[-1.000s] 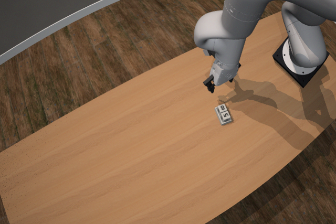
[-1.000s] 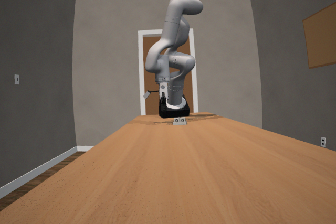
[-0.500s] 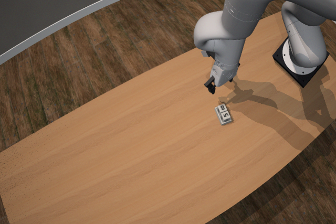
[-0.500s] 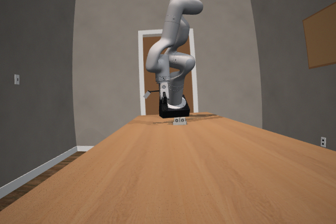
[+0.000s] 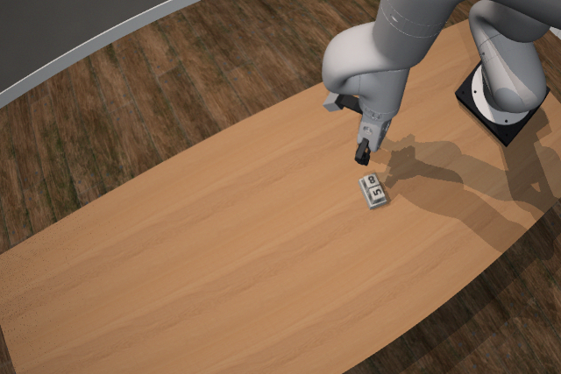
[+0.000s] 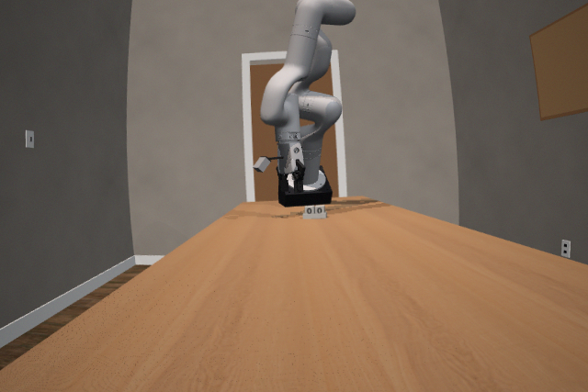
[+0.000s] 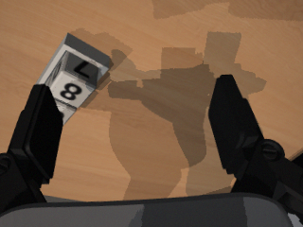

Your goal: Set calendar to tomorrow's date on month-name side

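The white digit cube lies 70 mm below my hand, 50 mm to the left of it and 30 mm ahead of it. Also, from my hand: calendar tray 90 mm below, 70 mm to the left, 40 mm ahead.
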